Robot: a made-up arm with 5 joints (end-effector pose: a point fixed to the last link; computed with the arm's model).
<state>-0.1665 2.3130 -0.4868 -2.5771 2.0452</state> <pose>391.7 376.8 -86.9 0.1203 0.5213 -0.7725 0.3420</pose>
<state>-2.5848 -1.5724 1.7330 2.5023 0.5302</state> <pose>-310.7 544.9 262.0 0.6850 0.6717 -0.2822 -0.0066</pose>
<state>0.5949 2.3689 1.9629 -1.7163 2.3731</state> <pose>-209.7 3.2 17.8 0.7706 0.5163 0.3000 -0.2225</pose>
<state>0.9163 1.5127 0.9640 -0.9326 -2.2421</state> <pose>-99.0 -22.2 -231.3 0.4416 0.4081 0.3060 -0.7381</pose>
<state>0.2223 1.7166 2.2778 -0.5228 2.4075</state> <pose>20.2 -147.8 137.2 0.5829 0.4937 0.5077 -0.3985</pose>
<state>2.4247 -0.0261 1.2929 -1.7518 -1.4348</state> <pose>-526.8 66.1 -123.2 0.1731 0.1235 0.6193 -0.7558</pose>
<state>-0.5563 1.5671 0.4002 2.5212 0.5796</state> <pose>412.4 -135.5 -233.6 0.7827 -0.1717 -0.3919 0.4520</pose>
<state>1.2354 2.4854 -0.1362 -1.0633 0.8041</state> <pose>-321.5 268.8 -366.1 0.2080 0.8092 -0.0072 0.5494</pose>
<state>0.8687 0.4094 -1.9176 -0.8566 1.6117</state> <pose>78.3 -98.7 122.3 0.7213 -0.3804 0.5755 0.0613</pose>
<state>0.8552 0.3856 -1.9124 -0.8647 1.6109</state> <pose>78.9 -106.1 120.6 0.7274 -0.3826 0.5652 0.0711</pose>
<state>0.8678 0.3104 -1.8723 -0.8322 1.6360</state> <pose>70.5 -127.6 101.2 0.7539 -0.3696 0.5344 0.0967</pose>
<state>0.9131 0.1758 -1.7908 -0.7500 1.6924</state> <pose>52.7 -164.4 56.1 0.8018 -0.3277 0.4799 0.1392</pose>
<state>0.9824 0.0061 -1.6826 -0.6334 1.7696</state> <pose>28.9 -204.6 -12.1 0.8563 -0.2501 0.4123 0.1851</pose>
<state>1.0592 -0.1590 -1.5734 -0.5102 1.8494</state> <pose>2.0 -231.6 -87.4 0.8992 -0.1496 0.3496 0.2166</pose>
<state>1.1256 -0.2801 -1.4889 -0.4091 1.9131</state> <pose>-23.9 -240.2 -146.0 0.9224 -0.0591 0.3074 0.2262</pose>
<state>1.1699 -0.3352 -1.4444 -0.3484 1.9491</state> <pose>-42.7 -238.6 -174.0 0.9307 -0.0075 0.2911 0.2215</pose>
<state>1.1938 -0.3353 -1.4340 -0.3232 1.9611</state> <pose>-52.6 -234.8 -176.8 0.9317 0.0060 0.2945 0.2124</pose>
